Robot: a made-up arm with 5 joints.
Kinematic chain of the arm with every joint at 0, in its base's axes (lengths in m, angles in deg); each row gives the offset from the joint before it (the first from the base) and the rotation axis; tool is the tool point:
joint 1: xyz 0 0 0.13 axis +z
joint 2: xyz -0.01 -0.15 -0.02 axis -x
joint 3: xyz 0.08 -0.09 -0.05 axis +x
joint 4: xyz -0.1 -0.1 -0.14 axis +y
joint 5: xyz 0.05 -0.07 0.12 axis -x
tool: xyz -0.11 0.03 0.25
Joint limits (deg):
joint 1: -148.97..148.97
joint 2: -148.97..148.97
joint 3: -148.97..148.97
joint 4: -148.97..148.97
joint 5: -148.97..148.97
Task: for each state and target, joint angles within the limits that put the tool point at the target. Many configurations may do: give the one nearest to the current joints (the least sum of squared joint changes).
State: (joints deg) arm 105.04 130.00 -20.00 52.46 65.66
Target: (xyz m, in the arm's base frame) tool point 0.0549 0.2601 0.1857
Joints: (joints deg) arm 119.97 118.62 -18.84 70.98 48.90
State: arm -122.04 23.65 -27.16 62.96 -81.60
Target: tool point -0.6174 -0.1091 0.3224
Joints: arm -95.42 25.94 -15.11 86.12 -77.96
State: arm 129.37 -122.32 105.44 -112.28 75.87
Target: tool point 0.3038 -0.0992 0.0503
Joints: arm 105.32 -136.30 121.04 -91.46 76.88
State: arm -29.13 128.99 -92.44 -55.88 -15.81
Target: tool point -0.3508 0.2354 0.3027
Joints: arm -14.71 127.72 -75.95 -88.90 -16.83
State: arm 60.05 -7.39 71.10 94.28 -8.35
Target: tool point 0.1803 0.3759 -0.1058
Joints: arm 99.57 3.00 66.82 89.58 -2.77
